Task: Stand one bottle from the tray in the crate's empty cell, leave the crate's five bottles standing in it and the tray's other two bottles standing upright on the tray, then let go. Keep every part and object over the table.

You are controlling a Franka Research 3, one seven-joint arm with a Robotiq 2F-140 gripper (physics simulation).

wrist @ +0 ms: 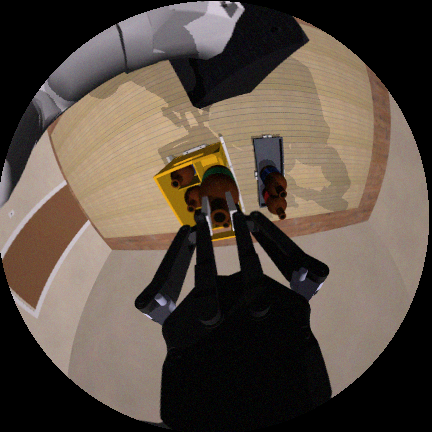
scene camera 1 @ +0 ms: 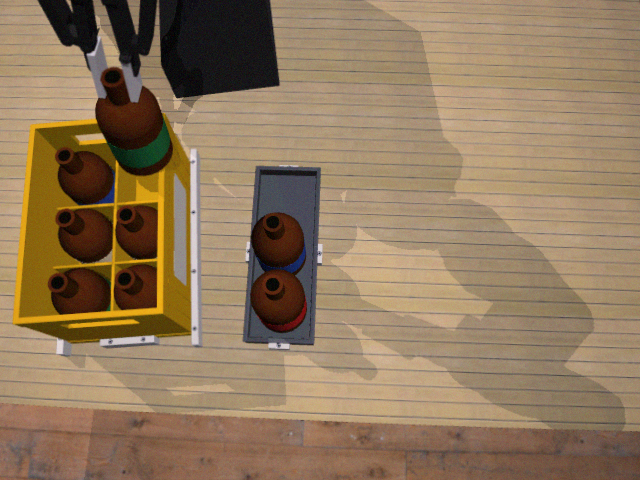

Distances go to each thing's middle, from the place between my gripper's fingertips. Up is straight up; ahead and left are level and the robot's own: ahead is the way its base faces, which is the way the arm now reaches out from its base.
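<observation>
White rail (scene camera 1: 195, 202): my hand 90 mm short of it, 30 mm to the right of it, 290 mm above it. Red-banded bottle (scene camera 1: 277, 296), from my hand: 180 mm ahead, 170 mm to the left, 230 mm below.
</observation>
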